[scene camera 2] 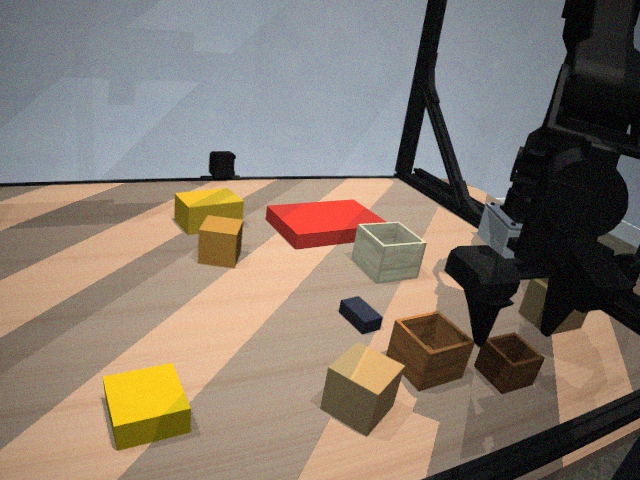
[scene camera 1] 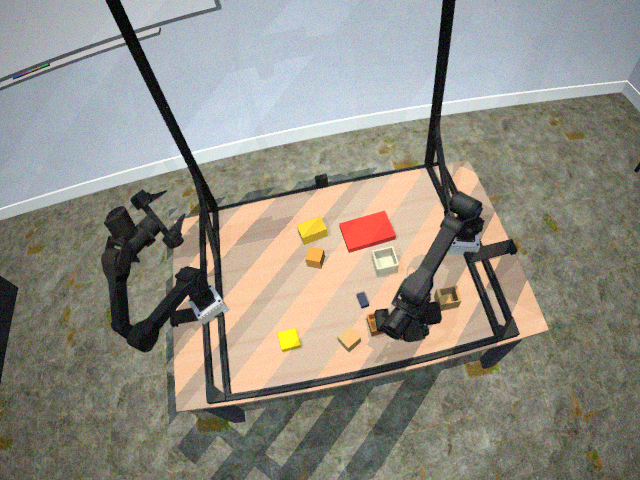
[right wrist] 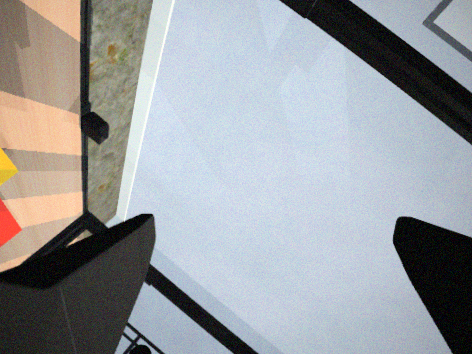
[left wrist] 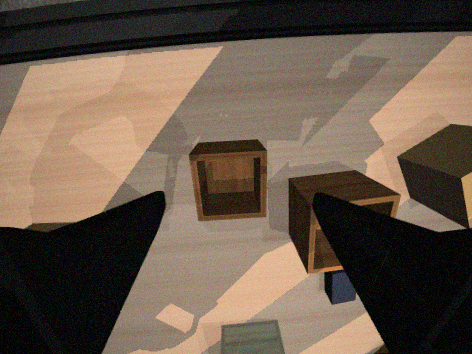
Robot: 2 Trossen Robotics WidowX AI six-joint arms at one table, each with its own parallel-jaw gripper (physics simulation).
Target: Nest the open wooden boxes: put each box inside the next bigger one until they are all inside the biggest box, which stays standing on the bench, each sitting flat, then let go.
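Pixels of known places: left gripper, fingertip midpoint: (scene camera 2: 512,339) (left wrist: 240,199); right gripper, fingertip midpoint: (scene camera 1: 175,202) (right wrist: 275,228); left arm's base, link origin: (scene camera 2: 522,216) (scene camera 1: 465,233); right arm's base, link origin: (scene camera 1: 204,300).
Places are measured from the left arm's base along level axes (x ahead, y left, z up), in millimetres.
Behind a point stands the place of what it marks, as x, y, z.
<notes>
The small dark brown open box (scene camera 2: 522,373) @(185, 363, -38) (left wrist: 229,147) @(183, 362, -38) stands upright on the bench; the left arm hides it in scene camera 1. A larger brown open box (scene camera 1: 376,332) @(281, 358, -32) (scene camera 2: 444,369) @(270, 353, -41) (left wrist: 301,225) @(248, 318, -29) stands beside it, apart. A tan open box (scene camera 1: 448,304) @(62, 258, -15) (scene camera 2: 532,305) @(98, 229, -39) stands at the right, partly behind the left gripper in scene camera 2. A pale grey-green open box (scene camera 1: 386,271) @(263, 145, -33) (scene camera 2: 404,264) @(254, 142, -35) (left wrist: 252,340) @(260, 144, -41) stands farther back. My left gripper (scene camera 2: 514,339) @(195, 339, -13) (left wrist: 240,199) @(195, 339, -13) is open and empty above the small box. My right gripper (scene camera 1: 174,204) @(873, 147, 305) (right wrist: 275,228) @(873, 147, 305) is open and empty, away from the boxes.
A tan block (scene camera 1: 349,338) @(360, 390, -12) (scene camera 2: 363,382) @(370, 405, -12) (left wrist: 432,182) @(338, 373, -33) and a navy block (scene camera 1: 362,299) @(334, 246, -44) (scene camera 2: 360,314) @(337, 256, -44) (left wrist: 341,288) @(330, 242, -44) lie near the larger brown box. A red slab (scene camera 1: 367,230) @(338, -13, -37) (scene camera 2: 323,219) @(350, 3, -37), an orange block (scene camera 1: 314,257) @(503, 122, -11) (scene camera 2: 219,248) @(505, 134, -35) and two yellow blocks lie elsewhere. Black frame bars edge the bench.
</notes>
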